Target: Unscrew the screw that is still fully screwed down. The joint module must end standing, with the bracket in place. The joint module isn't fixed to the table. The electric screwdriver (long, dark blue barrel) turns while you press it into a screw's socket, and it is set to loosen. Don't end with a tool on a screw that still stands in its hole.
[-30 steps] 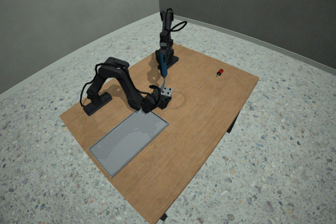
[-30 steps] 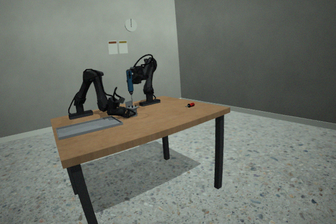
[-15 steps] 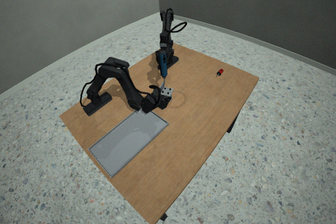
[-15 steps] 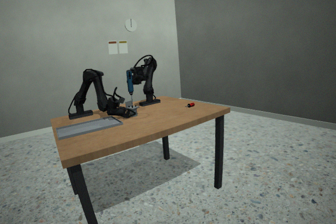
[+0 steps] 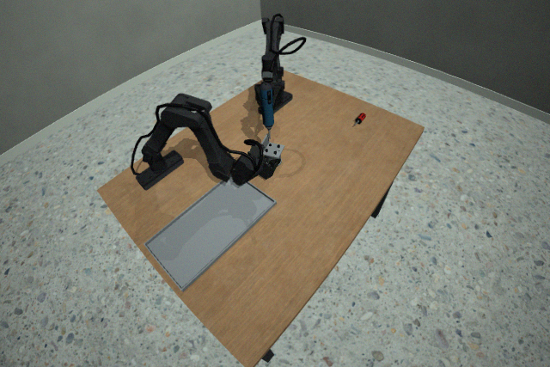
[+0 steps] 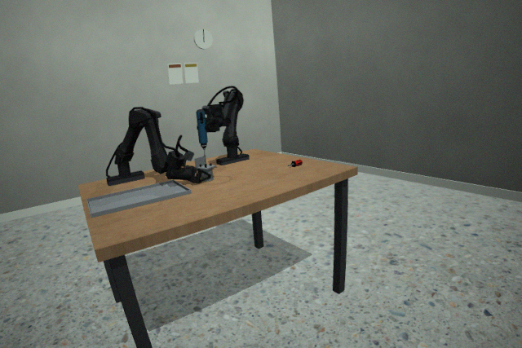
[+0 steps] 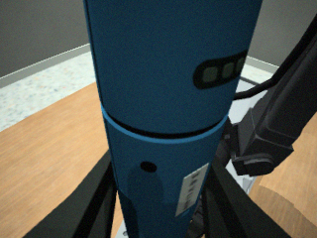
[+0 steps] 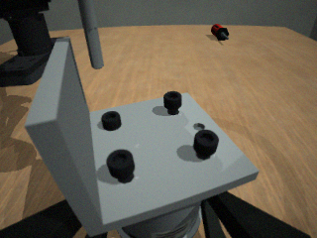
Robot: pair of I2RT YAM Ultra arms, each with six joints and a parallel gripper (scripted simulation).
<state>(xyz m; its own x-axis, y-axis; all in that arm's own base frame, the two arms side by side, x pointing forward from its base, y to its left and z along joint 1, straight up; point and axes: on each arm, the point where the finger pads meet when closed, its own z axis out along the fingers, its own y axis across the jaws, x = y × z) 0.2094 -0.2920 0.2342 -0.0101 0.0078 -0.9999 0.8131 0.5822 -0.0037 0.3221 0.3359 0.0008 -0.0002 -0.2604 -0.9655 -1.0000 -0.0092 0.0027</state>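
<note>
Now: the joint module 10 mm above my right hand. From my right hand the other things lie so: grey L-shaped bracket: 50 mm above; flat grey tray: 350 mm to the right, 70 mm ahead, 20 mm below; screw: 40 mm above, 20 mm behind, 10 mm to the left.
</note>
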